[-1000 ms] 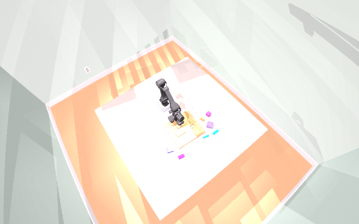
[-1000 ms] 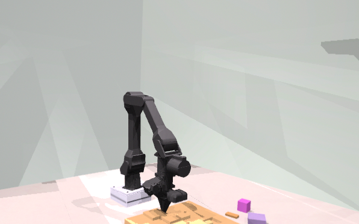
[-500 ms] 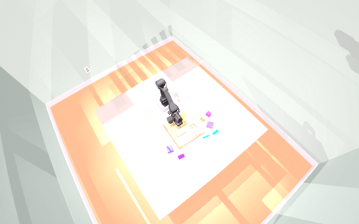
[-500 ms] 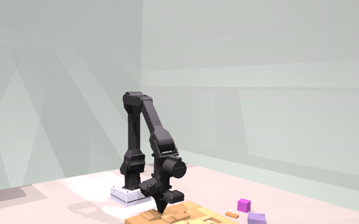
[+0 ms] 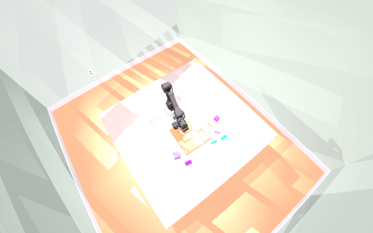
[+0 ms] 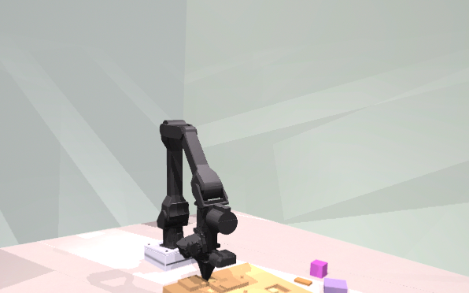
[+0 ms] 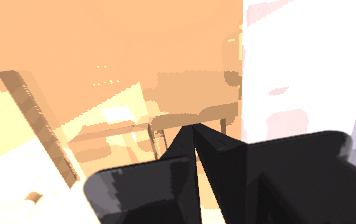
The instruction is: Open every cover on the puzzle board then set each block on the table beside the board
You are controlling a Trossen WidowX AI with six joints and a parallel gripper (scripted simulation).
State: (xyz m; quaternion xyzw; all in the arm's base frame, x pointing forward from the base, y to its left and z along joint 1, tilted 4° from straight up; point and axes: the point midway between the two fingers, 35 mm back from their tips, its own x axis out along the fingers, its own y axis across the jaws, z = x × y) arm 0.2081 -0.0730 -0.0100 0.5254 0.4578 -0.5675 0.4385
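Now: gripper tip 11 cm short of the puzzle board and 2 cm to the right of it. From my gripper tip the other things lie so: blue-violet block 22 cm to the right, 17 cm ahead, 1 cm below; magenta block 29 cm ahead, 19 cm to the right, 2 cm below; small orange piece 23 cm to the left, 17 cm ahead, 2 cm below.
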